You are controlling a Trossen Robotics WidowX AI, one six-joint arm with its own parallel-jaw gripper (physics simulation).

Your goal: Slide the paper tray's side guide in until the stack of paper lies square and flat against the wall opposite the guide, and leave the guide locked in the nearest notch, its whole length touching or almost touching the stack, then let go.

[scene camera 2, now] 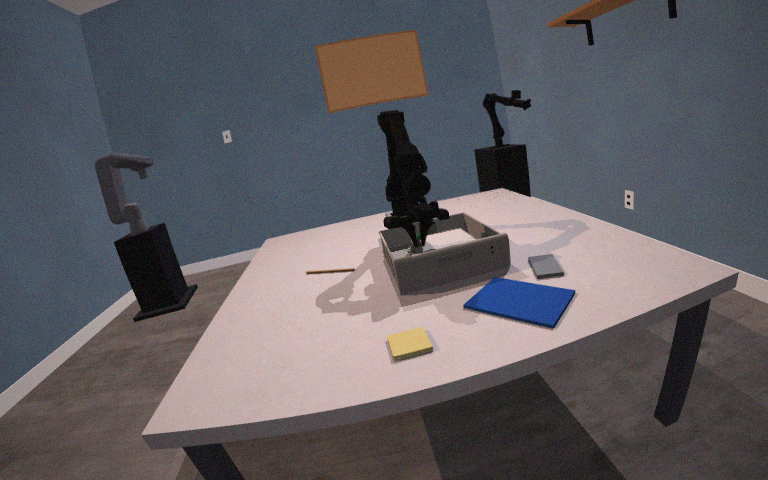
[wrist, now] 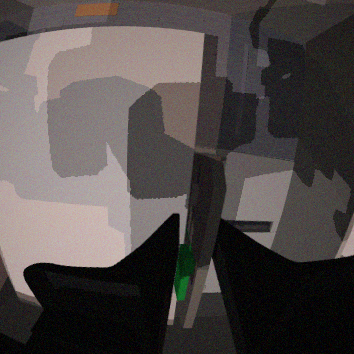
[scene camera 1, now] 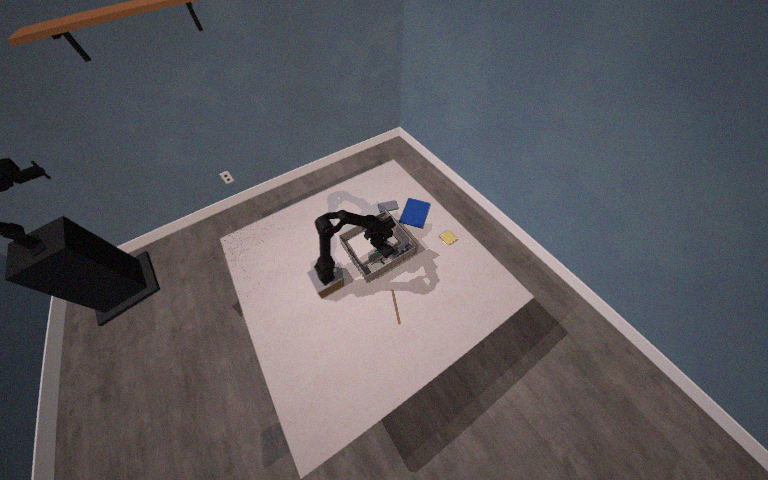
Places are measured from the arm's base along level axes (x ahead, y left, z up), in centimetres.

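Pixels of known places: gripper, fingertip midpoint: [wrist: 192,219] [scene camera 1: 381,250]; arm's base, link origin: [scene camera 2: 400,214] [scene camera 1: 326,277].
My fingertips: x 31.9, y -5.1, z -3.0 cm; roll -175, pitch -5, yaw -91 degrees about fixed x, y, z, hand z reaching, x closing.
For each thing: its top centre in the pictures, then the offset to it from my fingertips. "spot": a spot on its surface instead.
- grey open paper tray, top centre: [wrist: 71,233] [scene camera 2: 435,230] [scene camera 1: 377,239] dx +1.7, dy +5.0, dz +4.3 cm
- white paper stack, top centre: [wrist: 66,209] [scene camera 2: 447,243] [scene camera 1: 371,241] dx +0.3, dy +8.9, dz -1.3 cm
- dark side guide, surface spot: [wrist: 207,182] spot: dx +2.8, dy -0.4, dz +1.6 cm
- green latch, top centre: [wrist: 170,280] dx -1.9, dy +1.5, dz +2.9 cm
- blue notebook, top centre: [scene camera 2: 520,297] [scene camera 1: 415,212] dx +36.3, dy +9.2, dz -4.5 cm
- small grey pad, top centre: [scene camera 2: 545,264] [scene camera 1: 387,205] dx +26.7, dy +24.7, dz -4.3 cm
- yellow sticky pad, top centre: [scene camera 2: 408,340] [scene camera 1: 448,237] dx +37.2, dy -17.5, dz -4.2 cm
- pencil, top centre: [scene camera 2: 329,270] [scene camera 1: 395,306] dx -14.0, dy -27.0, dz -4.6 cm
The grey open paper tray [scene camera 1: 382,273] [scene camera 2: 454,267] stands on the white table. A white paper stack [scene camera 1: 359,247] [scene camera 2: 454,236] [wrist: 88,140] lies inside it, partly under the arm's shadow. The dark side guide [wrist: 207,182], with a green latch [wrist: 184,267] at its foot, runs along the stack's right edge in the wrist view. I cannot tell whether a gap is left between them. My gripper [scene camera 1: 384,250] [scene camera 2: 419,245] [wrist: 192,219] reaches down into the tray and is shut on the side guide's upright tab.
A blue notebook [scene camera 1: 415,212] [scene camera 2: 520,300], a small grey pad [scene camera 1: 388,206] [scene camera 2: 545,266] and a yellow sticky pad [scene camera 1: 448,237] [scene camera 2: 410,343] lie beside the tray. A pencil [scene camera 1: 395,307] [scene camera 2: 330,271] lies on its other side. A second arm on a black pedestal [scene camera 2: 501,167] stands behind the table.
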